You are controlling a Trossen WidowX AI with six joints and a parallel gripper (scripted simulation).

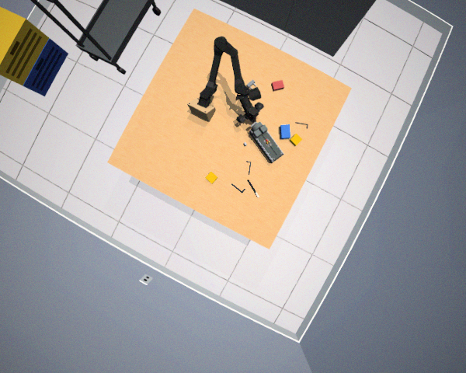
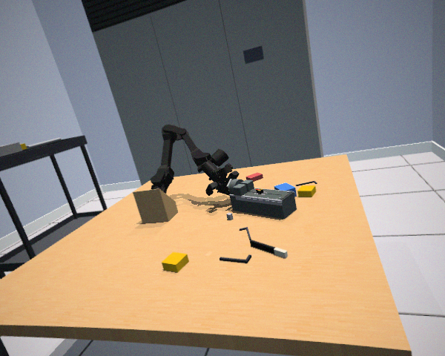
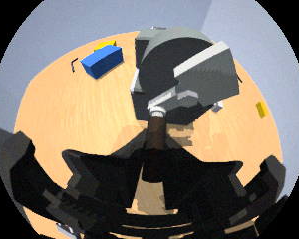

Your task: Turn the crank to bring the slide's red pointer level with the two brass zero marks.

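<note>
Right now my gripper tip is 3 cm below the dark crank handle, 2 cm past it and 1 cm to the right of it. Round my gripper tip: small grey cube: 15 cm to the right, 3 cm below; then blue block: 22 cm ahead, 4 cm to the left, 2 cm below; then red pointer: 12 cm ahead, 9 cm to the right, 4 cm above.
</note>
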